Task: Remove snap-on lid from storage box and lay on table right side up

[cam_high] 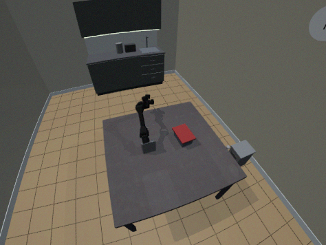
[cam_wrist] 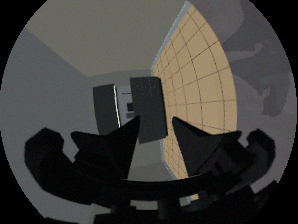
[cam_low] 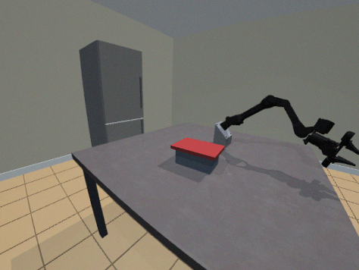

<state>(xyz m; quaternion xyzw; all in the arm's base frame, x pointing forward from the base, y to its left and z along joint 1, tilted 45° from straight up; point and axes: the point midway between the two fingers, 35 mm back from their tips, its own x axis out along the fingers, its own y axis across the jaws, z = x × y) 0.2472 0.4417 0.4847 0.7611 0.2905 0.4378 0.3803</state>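
The lid is 160 mm ahead of my gripper tip, 700 mm to the right of it and 40 mm below it. Also, from my gripper tip: blue-grey storage box 160 mm ahead, 700 mm to the right, 90 mm below.
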